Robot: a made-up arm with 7 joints.
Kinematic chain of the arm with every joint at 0, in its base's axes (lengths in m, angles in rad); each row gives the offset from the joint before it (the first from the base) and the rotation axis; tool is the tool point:
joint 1: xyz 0 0 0 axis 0 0.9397 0.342
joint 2: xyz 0 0 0 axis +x
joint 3: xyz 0 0 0 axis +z
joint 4: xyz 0.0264 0 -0.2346 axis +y
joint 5: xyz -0.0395 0 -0.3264 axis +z
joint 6: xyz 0 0 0 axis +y
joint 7: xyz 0 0 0 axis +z
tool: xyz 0 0 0
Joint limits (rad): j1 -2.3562..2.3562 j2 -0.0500..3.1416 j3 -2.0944..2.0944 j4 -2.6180..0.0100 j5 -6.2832..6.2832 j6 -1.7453..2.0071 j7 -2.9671..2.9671
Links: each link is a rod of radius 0.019 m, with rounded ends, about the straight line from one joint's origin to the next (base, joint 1, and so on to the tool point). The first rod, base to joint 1, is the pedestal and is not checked.
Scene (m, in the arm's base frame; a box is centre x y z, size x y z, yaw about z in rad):
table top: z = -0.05
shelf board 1: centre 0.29 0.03 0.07 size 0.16 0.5 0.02 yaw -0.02
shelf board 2: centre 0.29 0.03 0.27 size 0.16 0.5 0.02 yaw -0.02
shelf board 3: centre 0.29 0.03 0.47 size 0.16 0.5 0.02 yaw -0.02
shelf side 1: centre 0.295 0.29 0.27 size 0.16 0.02 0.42 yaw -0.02
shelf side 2: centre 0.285 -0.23 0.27 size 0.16 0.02 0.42 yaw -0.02
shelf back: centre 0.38 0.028 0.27 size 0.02 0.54 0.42 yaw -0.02
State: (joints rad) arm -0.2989 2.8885 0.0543 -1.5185 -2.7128 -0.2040 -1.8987
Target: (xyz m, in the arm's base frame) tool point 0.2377 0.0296 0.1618
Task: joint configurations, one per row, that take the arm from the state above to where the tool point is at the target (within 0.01 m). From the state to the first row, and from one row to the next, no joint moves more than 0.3 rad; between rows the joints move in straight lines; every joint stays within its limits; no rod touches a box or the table.
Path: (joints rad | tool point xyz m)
1: -0.5197 2.9391 -0.1700 -1.6903 -2.8564 0.0562 -1.7736 | 0.2201 0.0543 0.3605
2: -0.7404 2.9897 -0.3943 -1.8621 -2.9999 0.3164 -1.6486 | 0.1767 0.0937 0.3387
3: -0.9612 3.0404 -0.6187 -2.0338 -3.1435 0.5766 -1.5235 | 0.1346 0.1336 0.3039
4: -1.1820 3.0910 -0.8430 -2.2056 -3.2870 0.8368 -1.3985 | 0.1008 0.1660 0.2556
5: -1.4028 3.1416 -1.0673 -2.3774 -3.4306 1.0970 -1.2734 | 0.0812 0.1833 0.1983
6: -1.2351 3.1096 -0.9075 -2.3713 -3.2870 0.8368 -1.3985 | 0.1108 0.1539 0.2106
7: -1.0674 3.0777 -0.7478 -2.3651 -3.1435 0.5766 -1.5235 | 0.1443 0.1230 0.2125
8: -0.8998 3.0457 -0.5880 -2.3590 -2.9999 0.3164 -1.6486 | 0.1785 0.0915 0.2042
9: -0.7321 3.0138 -0.4283 -2.3529 -2.8564 0.0562 -1.7736 | 0.2104 0.0602 0.1866
10: -0.5644 2.9818 -0.2685 -2.3468 -2.7128 -0.2040 -1.8987 | 0.2377 0.0296 0.1618

